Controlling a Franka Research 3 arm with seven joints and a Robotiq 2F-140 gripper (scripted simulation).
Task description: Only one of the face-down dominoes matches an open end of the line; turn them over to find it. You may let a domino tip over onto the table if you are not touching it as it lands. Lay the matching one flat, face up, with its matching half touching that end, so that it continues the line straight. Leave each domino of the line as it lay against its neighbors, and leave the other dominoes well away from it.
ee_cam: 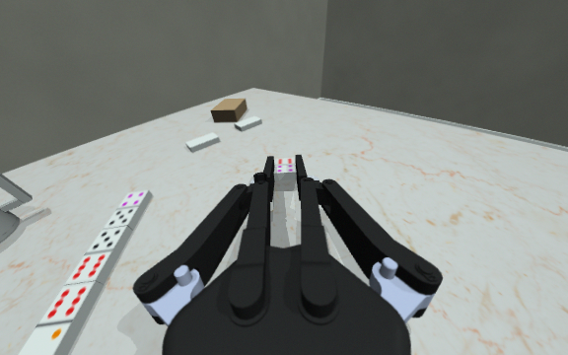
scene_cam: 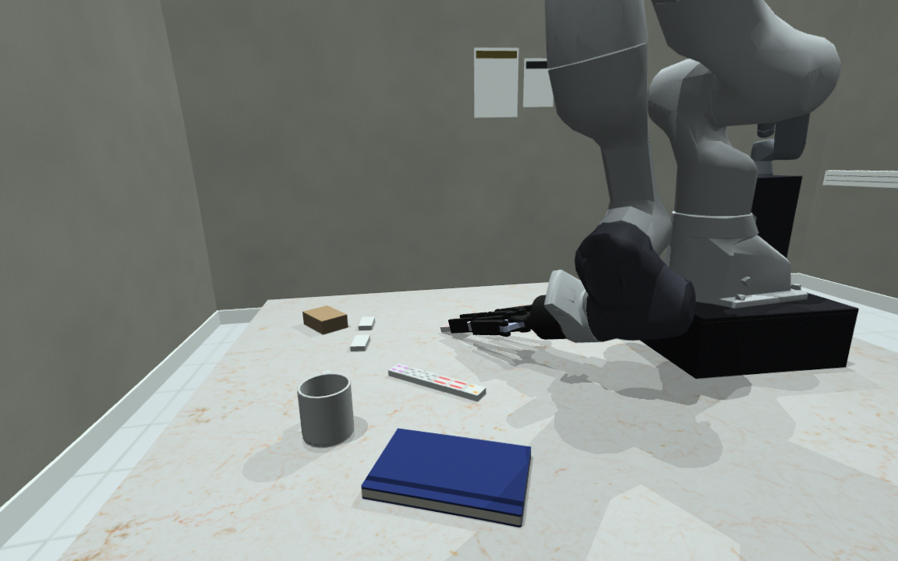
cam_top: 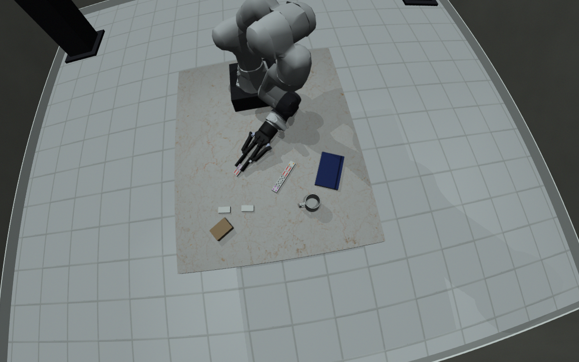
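Right now my hand is 30 mm to the left of the white domino, 20 mm short of it and 20 mm above it. From my hand the other things lie so: grey mug: 290 mm to the left, 230 mm ahead; blue book: 390 mm to the left, 80 mm ahead, 20 mm below; brown block: 290 mm ahead, 120 mm to the right, 20 mm below.
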